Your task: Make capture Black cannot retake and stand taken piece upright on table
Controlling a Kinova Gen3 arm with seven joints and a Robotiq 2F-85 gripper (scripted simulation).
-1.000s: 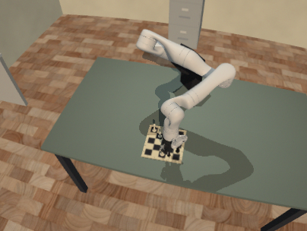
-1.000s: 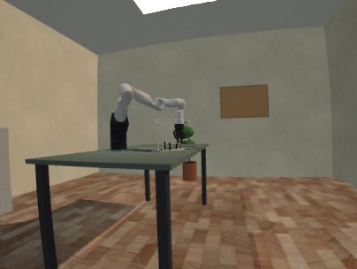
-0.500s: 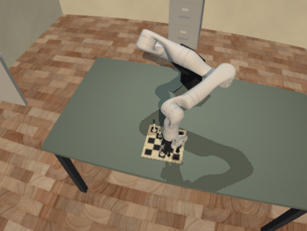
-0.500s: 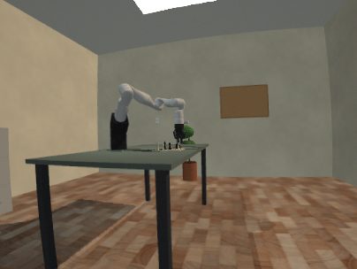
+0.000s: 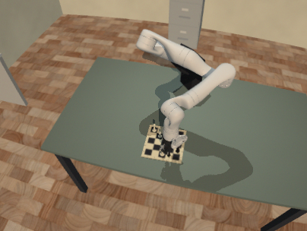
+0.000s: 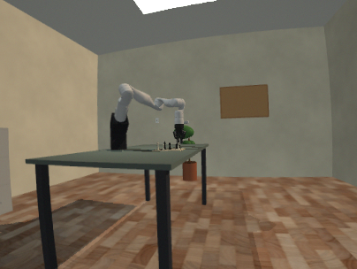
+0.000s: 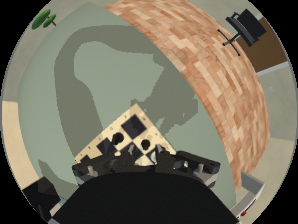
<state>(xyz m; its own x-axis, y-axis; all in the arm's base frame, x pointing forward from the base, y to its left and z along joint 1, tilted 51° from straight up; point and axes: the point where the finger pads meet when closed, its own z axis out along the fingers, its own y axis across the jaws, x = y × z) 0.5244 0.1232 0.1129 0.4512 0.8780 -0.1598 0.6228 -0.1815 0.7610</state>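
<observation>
Right now my hand is 40 mm above the black piece. The rest, counted from my hand: white chess piece: 140 mm behind, 110 mm to the right, 30 mm below; chessboard: 70 mm behind, 60 mm below, 40 mm to the right; white piece: 40 mm to the right, 30 mm below.
</observation>
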